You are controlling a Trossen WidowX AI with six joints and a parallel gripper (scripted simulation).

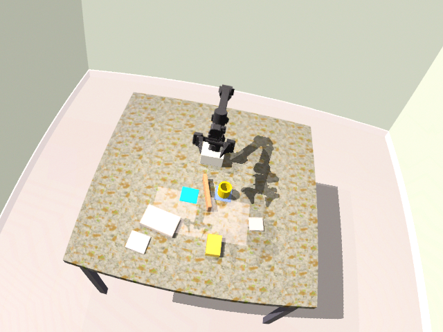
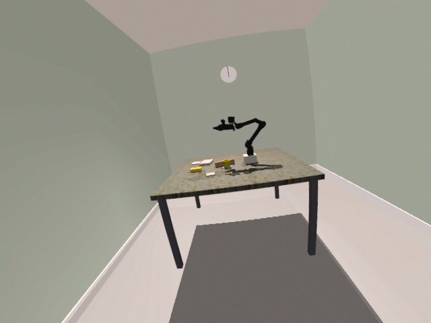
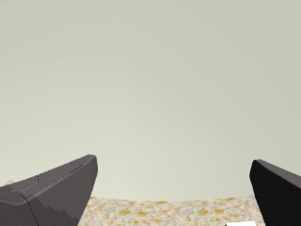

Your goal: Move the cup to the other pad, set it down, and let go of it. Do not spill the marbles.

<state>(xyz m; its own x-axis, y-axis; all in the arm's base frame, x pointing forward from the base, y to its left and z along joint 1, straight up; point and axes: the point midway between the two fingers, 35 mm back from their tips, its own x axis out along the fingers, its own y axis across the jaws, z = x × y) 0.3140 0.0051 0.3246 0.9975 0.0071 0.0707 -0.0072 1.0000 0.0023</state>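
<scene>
Now: gripper tip 39 cm above the green marble, 12 cm to the right of it and 10 cm past it. The rest, counted from my gripper tip: yellow block (39 cm below, 23 cm ahead, 11 cm to the left); then wooden bar (39 cm below, 7 cm behind, 2 cm to the left); then cyan pad (41 cm below, 7 cm to the right, 4 cm behind).
</scene>
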